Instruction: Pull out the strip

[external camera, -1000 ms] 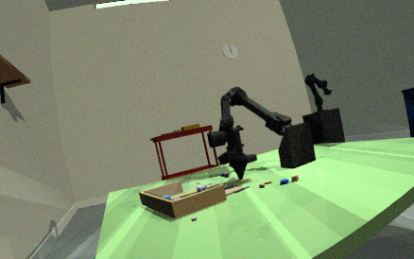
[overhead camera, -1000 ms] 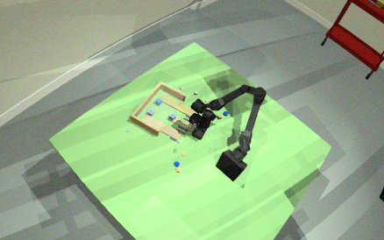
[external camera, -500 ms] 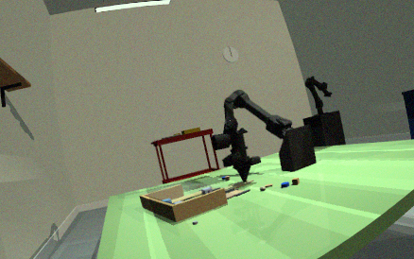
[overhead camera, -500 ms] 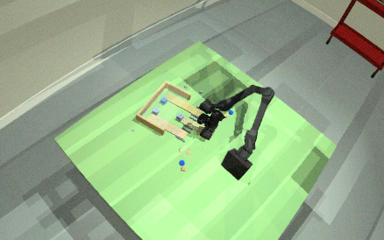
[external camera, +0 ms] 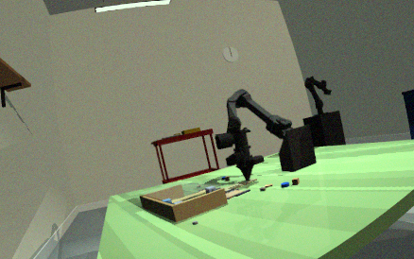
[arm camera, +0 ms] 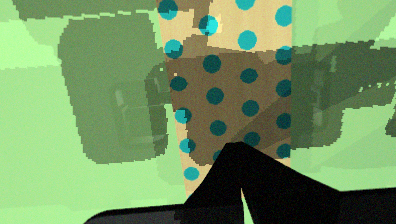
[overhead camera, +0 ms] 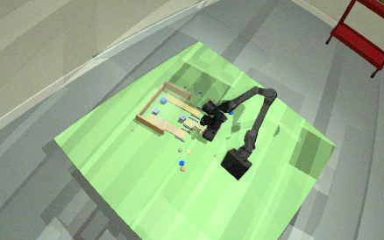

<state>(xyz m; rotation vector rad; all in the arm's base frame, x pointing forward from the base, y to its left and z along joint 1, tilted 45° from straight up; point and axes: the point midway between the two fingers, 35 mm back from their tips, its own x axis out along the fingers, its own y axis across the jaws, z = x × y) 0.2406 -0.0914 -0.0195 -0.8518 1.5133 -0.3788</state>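
My gripper tip is 210 mm short of the blue-speckled strip and 170 mm to the right of it.
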